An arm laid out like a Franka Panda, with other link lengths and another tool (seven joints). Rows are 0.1 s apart.
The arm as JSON. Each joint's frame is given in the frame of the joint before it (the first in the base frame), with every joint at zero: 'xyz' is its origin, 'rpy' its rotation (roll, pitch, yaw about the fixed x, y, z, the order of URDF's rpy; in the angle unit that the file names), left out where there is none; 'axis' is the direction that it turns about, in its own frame. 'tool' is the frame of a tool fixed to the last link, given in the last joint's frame.
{
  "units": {
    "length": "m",
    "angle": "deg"
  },
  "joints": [
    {
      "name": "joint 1",
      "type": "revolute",
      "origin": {
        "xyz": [
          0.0,
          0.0,
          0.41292
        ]
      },
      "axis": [
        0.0,
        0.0,
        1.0
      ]
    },
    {
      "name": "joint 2",
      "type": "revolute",
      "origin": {
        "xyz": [
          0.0,
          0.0,
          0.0
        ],
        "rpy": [
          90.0,
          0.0,
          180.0
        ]
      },
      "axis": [
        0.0,
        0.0,
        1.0
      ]
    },
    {
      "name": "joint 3",
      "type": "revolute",
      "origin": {
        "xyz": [
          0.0,
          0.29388,
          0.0
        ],
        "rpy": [
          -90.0,
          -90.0,
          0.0
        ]
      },
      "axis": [
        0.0,
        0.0,
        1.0
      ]
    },
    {
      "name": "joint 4",
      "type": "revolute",
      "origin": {
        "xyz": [
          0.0,
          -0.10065,
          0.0
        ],
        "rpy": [
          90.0,
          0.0,
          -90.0
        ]
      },
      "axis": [
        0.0,
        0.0,
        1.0
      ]
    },
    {
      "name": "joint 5",
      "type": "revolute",
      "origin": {
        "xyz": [
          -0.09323,
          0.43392,
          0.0
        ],
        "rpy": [
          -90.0,
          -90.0,
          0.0
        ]
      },
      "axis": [
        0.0,
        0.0,
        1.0
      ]
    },
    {
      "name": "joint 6",
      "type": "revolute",
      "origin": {
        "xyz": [
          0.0,
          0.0,
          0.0
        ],
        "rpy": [
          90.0,
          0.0,
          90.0
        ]
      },
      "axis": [
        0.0,
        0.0,
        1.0
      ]
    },
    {
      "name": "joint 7",
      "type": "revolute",
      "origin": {
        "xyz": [
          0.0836,
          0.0,
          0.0
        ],
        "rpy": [
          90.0,
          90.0,
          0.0
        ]
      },
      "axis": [
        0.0,
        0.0,
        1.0
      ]
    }
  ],
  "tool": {
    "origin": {
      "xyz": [
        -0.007,
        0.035,
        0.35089
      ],
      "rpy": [
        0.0,
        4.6,
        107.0
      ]
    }
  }
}
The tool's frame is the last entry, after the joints.
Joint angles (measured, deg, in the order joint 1, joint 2, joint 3, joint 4, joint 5, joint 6, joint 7), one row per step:
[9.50, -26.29, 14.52, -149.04, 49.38, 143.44, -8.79]
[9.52, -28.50, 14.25, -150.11, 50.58, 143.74, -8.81]
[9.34, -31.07, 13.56, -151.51, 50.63, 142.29, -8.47]
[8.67, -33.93, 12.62, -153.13, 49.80, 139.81, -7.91]
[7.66, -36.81, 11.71, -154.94, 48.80, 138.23, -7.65]
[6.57, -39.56, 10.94, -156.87, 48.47, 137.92, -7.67]
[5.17, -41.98, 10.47, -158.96, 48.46, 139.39, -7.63]
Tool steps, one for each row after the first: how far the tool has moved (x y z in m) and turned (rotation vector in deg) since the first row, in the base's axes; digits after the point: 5 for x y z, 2 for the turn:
[0.00066, -0.00426, 0.01321, 1.00, -1.12, -1.14]
[-0.00663, -0.01192, 0.02047, 1.56, -0.94, -1.56]
[-0.01715, -0.02508, 0.02410, 1.72, -0.08, -1.82]
[-0.02332, -0.04387, 0.02736, 1.52, 0.03, -2.60]
[-0.02455, -0.06421, 0.03162, 1.57, -0.64, -4.18]
[-0.01878, -0.09039, 0.03531, 1.43, -2.21, -7.04]

